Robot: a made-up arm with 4 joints.
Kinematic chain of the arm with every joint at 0, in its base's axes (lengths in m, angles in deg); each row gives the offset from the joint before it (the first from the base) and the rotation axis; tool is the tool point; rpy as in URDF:
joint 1: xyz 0 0.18 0.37 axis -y
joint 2: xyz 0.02 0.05 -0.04 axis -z
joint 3: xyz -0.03 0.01 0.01 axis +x
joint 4: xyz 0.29 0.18 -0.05 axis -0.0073 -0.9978 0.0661
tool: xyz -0.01 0.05 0 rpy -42.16 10.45 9.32
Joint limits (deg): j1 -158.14..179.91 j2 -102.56..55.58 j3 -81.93..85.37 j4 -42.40..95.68
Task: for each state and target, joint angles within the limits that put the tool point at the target. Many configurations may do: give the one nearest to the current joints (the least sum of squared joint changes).
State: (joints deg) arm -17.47 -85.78 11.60 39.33
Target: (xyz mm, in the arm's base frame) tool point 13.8 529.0 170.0
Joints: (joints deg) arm 22.51 -69.30 -28.69 36.67
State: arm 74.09 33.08 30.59 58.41
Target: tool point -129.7 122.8 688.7
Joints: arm 89.91 55.58 57.90 90.54
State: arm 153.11 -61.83 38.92 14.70
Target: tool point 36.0 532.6 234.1
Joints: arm 140.54 -72.82 41.37 16.57
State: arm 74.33 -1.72 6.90 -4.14
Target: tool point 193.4 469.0 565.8
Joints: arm 46.87 1.18 17.72 -2.02
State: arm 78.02 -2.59 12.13 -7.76
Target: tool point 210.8 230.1 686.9
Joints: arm 82.14 38.70 -23.79 -20.66
